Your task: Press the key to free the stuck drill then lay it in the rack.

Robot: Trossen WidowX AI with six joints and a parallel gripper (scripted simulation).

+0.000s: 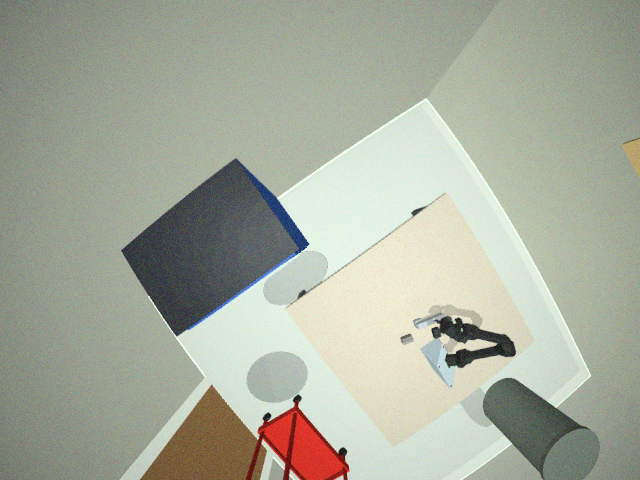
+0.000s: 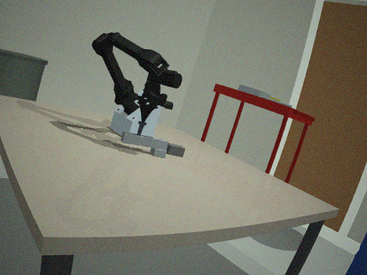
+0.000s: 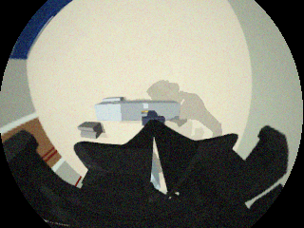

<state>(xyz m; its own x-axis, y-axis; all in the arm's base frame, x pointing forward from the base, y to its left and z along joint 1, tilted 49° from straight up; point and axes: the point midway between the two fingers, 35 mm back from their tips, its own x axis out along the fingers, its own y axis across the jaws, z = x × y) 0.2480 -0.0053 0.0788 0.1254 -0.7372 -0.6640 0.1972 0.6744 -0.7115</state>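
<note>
The dark key is 3 cm below my gripper tip. The rest, counted from my gripper tip: light grey block 8 cm below, 4 cm to the left; grey slotted rack 21 cm to the left, 10 cm below, 4 cm behind; drill 7 cm below, 6 cm to the left, 1 cm ahead.
</note>
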